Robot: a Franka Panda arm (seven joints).
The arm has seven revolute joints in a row. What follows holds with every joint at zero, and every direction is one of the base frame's.
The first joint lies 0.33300 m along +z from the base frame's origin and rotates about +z.
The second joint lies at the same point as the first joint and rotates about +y.
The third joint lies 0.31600 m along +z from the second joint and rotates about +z.
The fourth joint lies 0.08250 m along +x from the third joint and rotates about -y.
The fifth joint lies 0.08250 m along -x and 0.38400 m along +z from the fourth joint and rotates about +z.
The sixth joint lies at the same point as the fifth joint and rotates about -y.
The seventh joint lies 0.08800 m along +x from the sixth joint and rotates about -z.
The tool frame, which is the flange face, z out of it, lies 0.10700 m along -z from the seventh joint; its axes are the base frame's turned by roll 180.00, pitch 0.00 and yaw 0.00 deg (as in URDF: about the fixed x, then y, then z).
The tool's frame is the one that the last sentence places.
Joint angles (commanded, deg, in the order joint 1, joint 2, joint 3, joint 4, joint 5, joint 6, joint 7), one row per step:
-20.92, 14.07, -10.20, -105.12, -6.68, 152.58, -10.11
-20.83, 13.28, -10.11, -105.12, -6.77, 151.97, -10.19
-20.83, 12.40, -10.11, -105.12, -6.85, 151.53, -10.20
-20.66, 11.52, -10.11, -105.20, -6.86, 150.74, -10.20
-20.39, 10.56, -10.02, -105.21, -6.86, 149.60, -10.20
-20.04, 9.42, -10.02, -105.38, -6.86, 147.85, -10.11
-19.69, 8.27, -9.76, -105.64, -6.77, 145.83, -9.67
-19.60, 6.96, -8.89, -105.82, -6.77, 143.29, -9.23
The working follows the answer.
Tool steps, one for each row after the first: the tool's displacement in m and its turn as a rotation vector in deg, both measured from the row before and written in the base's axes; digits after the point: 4 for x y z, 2 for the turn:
-0.0012, 0.0025, 0.0076, -0.08, -0.14, 0.20
-0.0024, 0.0008, 0.0090, -0.18, -0.40, -0.02
-0.0020, 0.0026, 0.0074, 0.08, -0.06, 0.06
-0.0014, 0.0045, 0.0081, 0.20, 0.11, 0.20
-0.0029, 0.0048, 0.0072, 0.52, 0.59, 0.03
-0.0022, 0.0074, 0.0058, 0.94, 0.72, -0.08
-0.0015, 0.0108, 0.0069, 1.05, 1.00, 0.25

Tool pose at each row, in the base's axes (x y z in m, rotation vector in deg; rounded; the steps above come from the unrounded poses):
0.5750, -0.3325, 0.4653, 155.31, -20.39, 40.65
0.5737, -0.3300, 0.4729, 155.26, -20.12, 40.90
0.5713, -0.3292, 0.4819, 154.99, -20.16, 41.44
0.5693, -0.3265, 0.4894, 155.07, -20.13, 41.53
0.5679, -0.3220, 0.4975, 155.36, -19.93, 41.44
0.5650, -0.3172, 0.5047, 156.02, -19.99, 40.65
0.5628, -0.3098, 0.5105, 157.06, -20.35, 39.63
0.5614, -0.2990, 0.5174, 158.38, -20.26, 38.29

